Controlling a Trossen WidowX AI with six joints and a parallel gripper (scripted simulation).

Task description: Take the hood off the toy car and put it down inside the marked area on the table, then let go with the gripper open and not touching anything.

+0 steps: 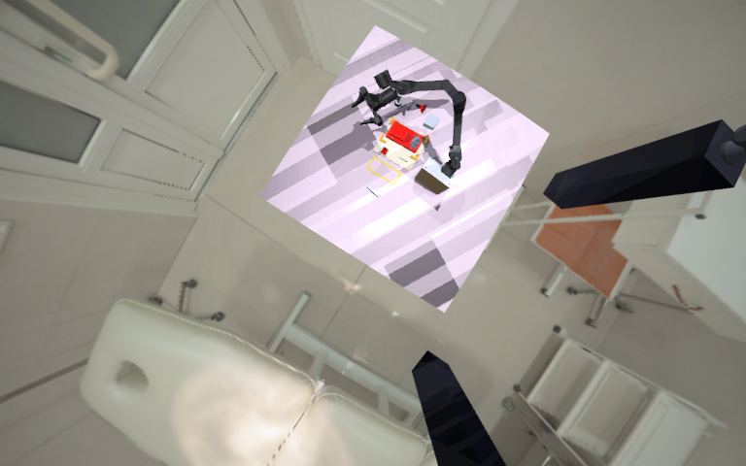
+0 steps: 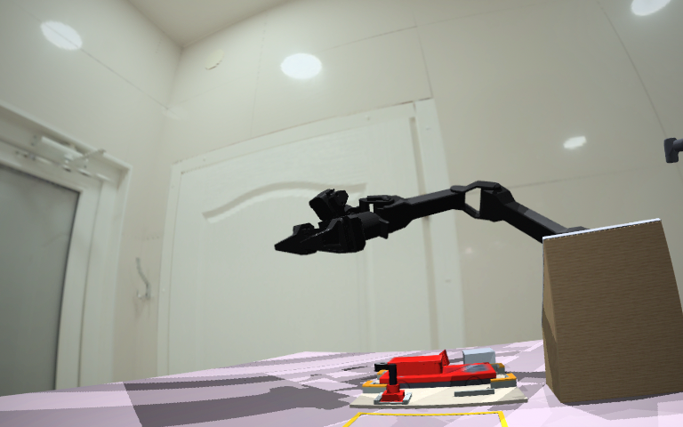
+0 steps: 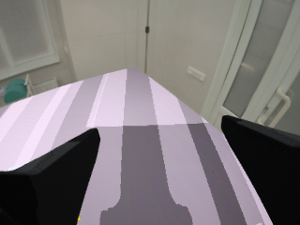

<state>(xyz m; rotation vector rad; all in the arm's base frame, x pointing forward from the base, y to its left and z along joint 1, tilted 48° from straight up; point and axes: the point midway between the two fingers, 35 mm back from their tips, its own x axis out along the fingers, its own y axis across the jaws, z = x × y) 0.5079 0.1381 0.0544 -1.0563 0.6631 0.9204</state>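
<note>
Now: gripper tip 180 mm past the hood, 150 mm to the left of it and 220 mm above it. The rest, counted from my gripper tip: loose wheel: 60 mm behind, 310 mm to the right, 250 mm below.
</note>
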